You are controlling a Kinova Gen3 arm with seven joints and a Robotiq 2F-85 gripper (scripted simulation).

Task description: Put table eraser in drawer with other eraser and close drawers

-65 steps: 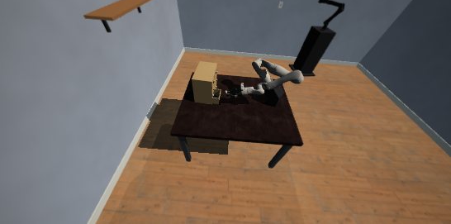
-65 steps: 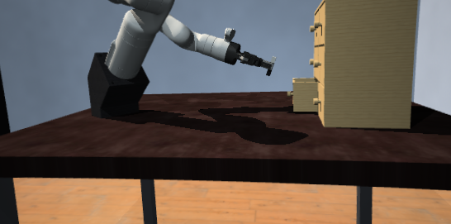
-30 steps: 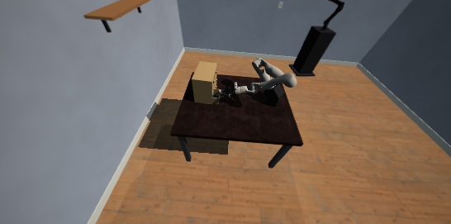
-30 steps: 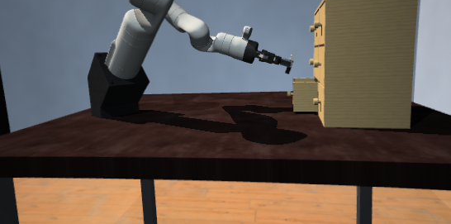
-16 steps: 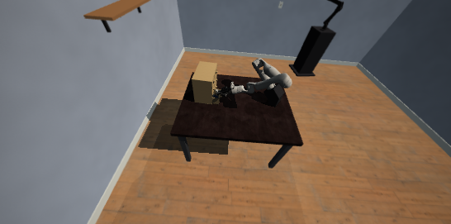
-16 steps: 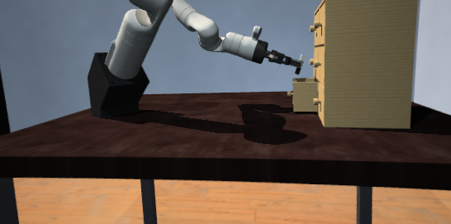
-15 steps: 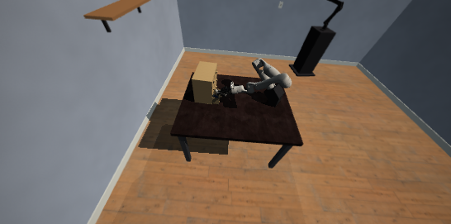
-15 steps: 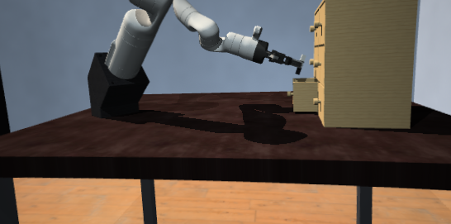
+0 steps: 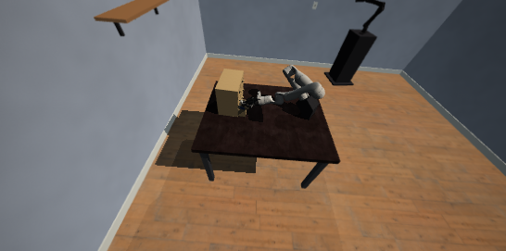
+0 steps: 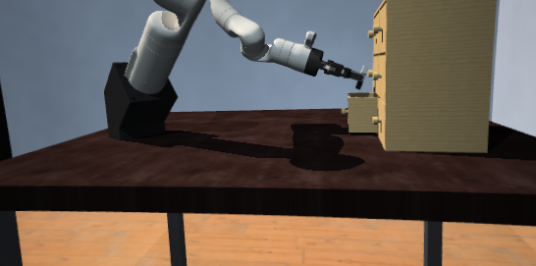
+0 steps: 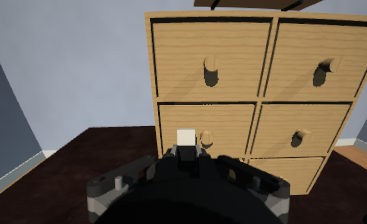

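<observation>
The white eraser lies 10 mm ahead of my hand. The rest, counted from my hand: blue eraser (20 mm ahead, 70 mm to the right, 130 mm below).
</observation>
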